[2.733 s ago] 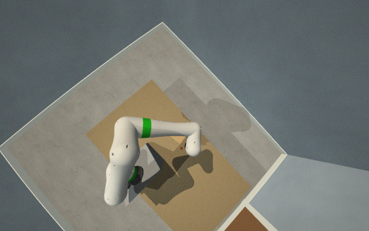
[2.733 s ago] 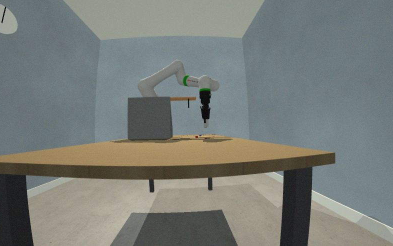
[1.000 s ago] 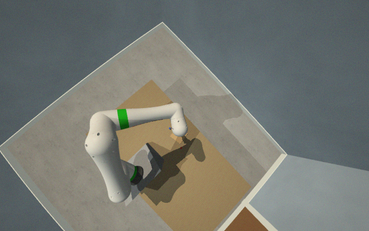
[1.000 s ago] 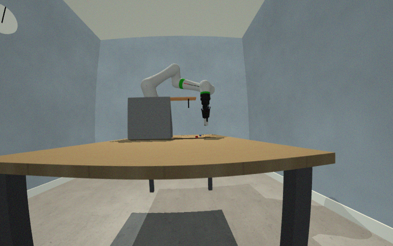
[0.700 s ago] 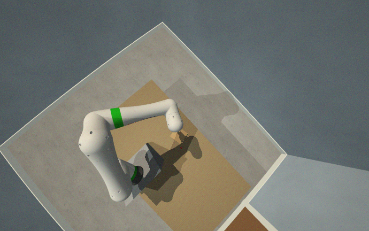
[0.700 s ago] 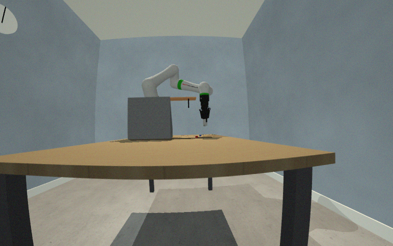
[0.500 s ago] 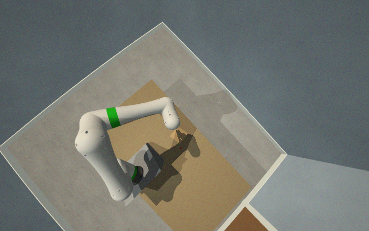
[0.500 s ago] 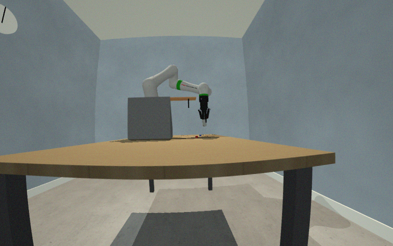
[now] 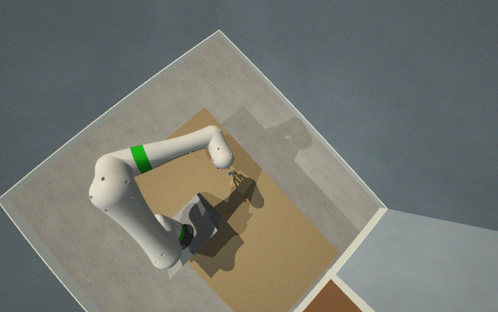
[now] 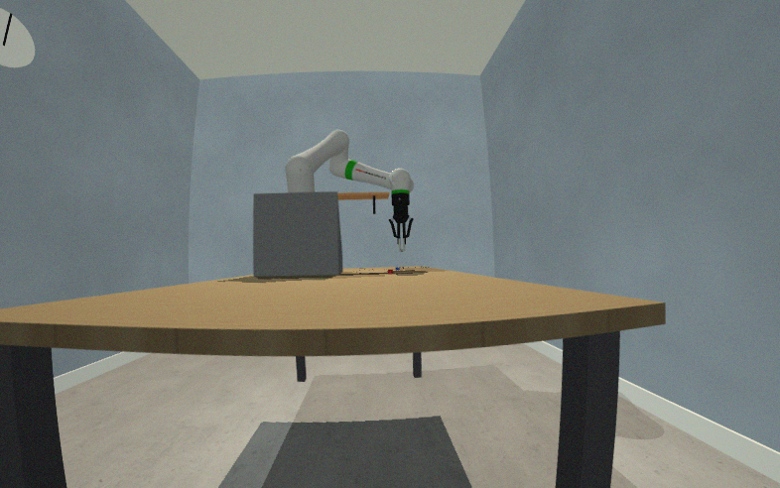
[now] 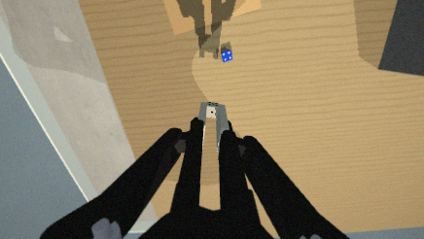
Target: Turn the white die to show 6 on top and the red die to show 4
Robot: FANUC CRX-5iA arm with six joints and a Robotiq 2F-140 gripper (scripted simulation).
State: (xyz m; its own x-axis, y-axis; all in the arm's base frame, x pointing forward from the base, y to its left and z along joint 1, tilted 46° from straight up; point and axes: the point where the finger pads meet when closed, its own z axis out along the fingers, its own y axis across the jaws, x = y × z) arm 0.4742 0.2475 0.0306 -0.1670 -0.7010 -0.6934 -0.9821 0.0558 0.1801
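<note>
The white die is 1 cm to the right of my hand and 3 cm below it. The rest, counted from my hand: blue die: 3 cm behind, 7 cm to the right, 12 cm below; then red die: 7 cm behind, 30 cm to the right, 12 cm below; then tan mat: 18 cm to the right, 13 cm below.
</note>
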